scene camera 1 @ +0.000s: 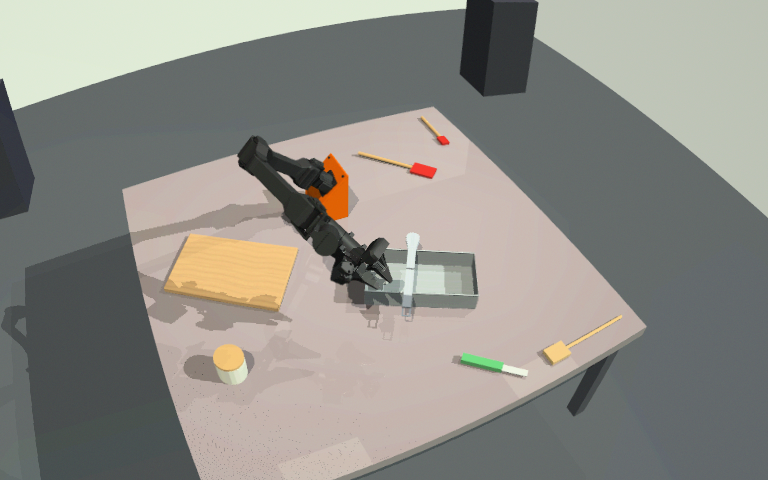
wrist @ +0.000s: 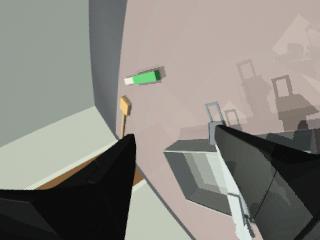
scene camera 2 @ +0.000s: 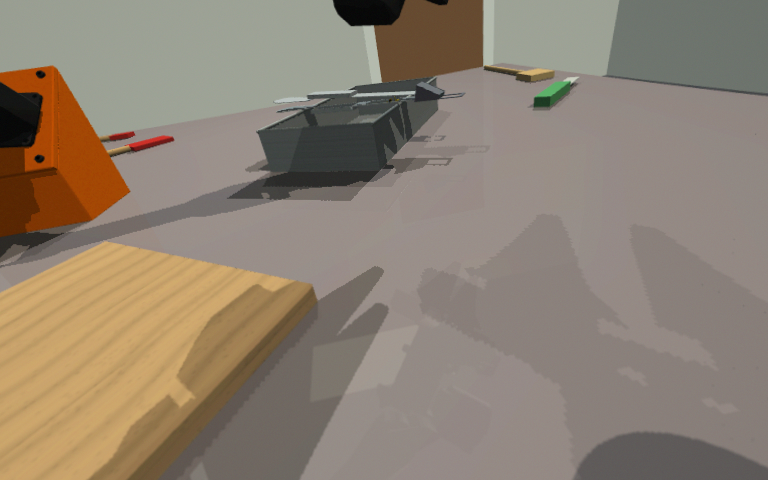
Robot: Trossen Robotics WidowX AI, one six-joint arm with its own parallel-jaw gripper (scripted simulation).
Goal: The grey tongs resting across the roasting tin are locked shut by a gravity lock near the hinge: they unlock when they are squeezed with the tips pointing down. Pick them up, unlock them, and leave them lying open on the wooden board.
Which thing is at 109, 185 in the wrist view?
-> My gripper.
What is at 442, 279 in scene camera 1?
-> A grey roasting tin.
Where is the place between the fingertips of my gripper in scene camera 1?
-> At 385, 285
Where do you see a wooden board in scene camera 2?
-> At 123, 355
